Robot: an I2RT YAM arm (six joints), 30 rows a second.
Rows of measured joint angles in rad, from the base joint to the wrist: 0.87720 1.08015 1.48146 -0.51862 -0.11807 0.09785; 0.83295 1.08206 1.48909 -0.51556 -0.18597 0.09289; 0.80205 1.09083 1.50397 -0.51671 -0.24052 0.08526; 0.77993 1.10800 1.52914 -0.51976 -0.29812 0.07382; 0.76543 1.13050 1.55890 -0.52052 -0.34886 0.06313; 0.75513 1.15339 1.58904 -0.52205 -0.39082 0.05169; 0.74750 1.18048 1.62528 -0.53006 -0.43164 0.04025; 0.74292 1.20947 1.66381 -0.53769 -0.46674 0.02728; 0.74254 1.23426 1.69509 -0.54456 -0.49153 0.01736; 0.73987 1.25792 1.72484 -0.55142 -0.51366 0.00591; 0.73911 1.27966 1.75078 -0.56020 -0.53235 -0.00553; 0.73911 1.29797 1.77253 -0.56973 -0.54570 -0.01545; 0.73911 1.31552 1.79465 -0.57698 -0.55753 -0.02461; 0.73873 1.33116 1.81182 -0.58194 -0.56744 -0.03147; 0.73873 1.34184 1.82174 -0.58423 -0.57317 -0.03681; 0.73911 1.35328 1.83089 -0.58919 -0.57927 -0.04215; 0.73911 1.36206 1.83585 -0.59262 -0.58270 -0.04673; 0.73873 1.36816 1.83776 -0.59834 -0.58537 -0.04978
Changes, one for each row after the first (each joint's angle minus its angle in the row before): -0.04425 0.00191 0.00763 0.00306 -0.06790 -0.00496; -0.03090 0.00877 0.01488 -0.00115 -0.05455 -0.00763; -0.02212 0.01717 0.02517 -0.00305 -0.05760 -0.01144; -0.01450 0.02250 0.02976 -0.00076 -0.05074 -0.01069; -0.01030 0.02289 0.03014 -0.00153 -0.04196 -0.01144; -0.00763 0.02709 0.03624 -0.00801 -0.04082 -0.01144; -0.00458 0.02899 0.03853 -0.00763 -0.03510 -0.01297; -0.00038 0.02479 0.03128 -0.00687 -0.02479 -0.00992; -0.00267 0.02366 0.02975 -0.00686 -0.02213 -0.01145; -0.00076 0.02174 0.02594 -0.00878 -0.01869 -0.01144; 0.00000 0.01831 0.02175 -0.00953 -0.01335 -0.00992; 0.00000 0.01755 0.02212 -0.00725 -0.01183 -0.00916; -0.00038 0.01564 0.01717 -0.00496 -0.00991 -0.00686; 0.00000 0.01068 0.00992 -0.00229 -0.00573 -0.00534; 0.00038 0.01144 0.00915 -0.00496 -0.00610 -0.00534; 0.00000 0.00878 0.00496 -0.00343 -0.00343 -0.00458; -0.00038 0.00610 0.00191 -0.00572 -0.00267 -0.00305
